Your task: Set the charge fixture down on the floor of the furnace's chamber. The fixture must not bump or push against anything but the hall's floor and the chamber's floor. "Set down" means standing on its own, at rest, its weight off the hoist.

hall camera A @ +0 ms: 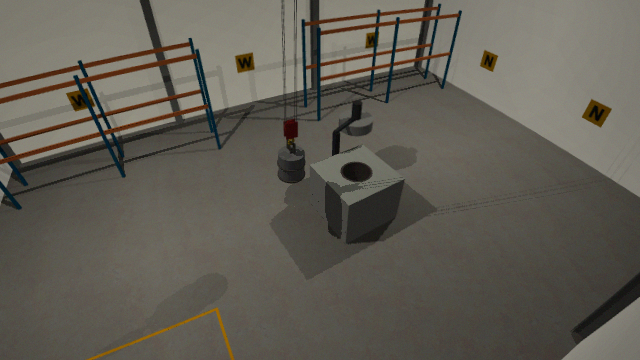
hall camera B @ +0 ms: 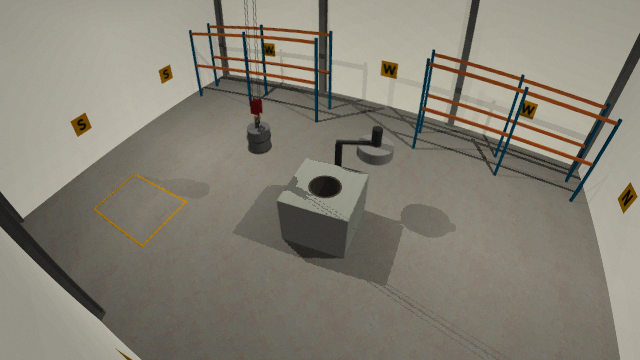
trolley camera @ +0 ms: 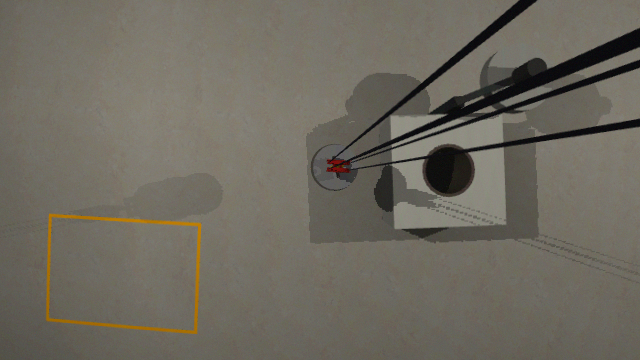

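Note:
The charge fixture [hall camera A: 291,169] [hall camera B: 259,142] [trolley camera: 322,175], a grey ribbed drum, hangs upright in the air from my hook [hall camera A: 291,143] [hall camera B: 257,120] [trolley camera: 338,166] under the red block. The furnace [hall camera A: 372,212] [hall camera B: 312,227] [trolley camera: 410,215] is a pale box with a round chamber opening [hall camera A: 356,172] [hall camera B: 325,187] [trolley camera: 448,170] in its top. In the trolley view the fixture is left of the furnace, with a gap between them, and roughly level with the opening. The chamber's floor is not discernible. A shadow from the load and ropes falls on the furnace.
The round lid [hall camera A: 362,127] [hall camera B: 375,154] is swung aside on a black arm [hall camera A: 336,143] [hall camera B: 339,154] [trolley camera: 455,103] beside the furnace. Racks [hall camera A: 140,68] [hall camera A: 319,75] [hall camera B: 316,80] [hall camera B: 510,131] stand along the W wall. A yellow rectangle [hall camera A: 152,334] [hall camera B: 161,188] [trolley camera: 125,220] marks the floor.

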